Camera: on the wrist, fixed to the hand. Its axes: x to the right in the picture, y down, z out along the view.
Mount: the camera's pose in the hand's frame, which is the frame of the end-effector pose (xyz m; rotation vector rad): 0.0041 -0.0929 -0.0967 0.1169 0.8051 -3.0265
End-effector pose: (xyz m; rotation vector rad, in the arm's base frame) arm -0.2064 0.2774 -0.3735 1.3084 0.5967 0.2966
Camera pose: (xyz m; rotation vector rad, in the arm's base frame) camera -0.2693 0.3349 -0.4771 -0.8196 2.3676 -1.7549
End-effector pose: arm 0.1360 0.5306 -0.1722 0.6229 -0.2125 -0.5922
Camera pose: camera 0.1317 0.5144 -0.3053 -0.5633 -1.3885 2.1487
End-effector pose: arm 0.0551 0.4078 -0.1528 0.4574 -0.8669 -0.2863
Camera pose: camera 0.1281 0.3515 -0.2503 -1.4461 -1.3216 2.3773
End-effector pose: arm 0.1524 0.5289 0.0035 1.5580 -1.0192 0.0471
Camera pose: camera 0.2600 0.5967 -0.0393 1.3041 2.3534 -1.1392
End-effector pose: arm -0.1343 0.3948 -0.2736 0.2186 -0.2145 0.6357
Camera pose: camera -0.0621 0.3501 -0.3775 0.1490 0.9315 -2.2881
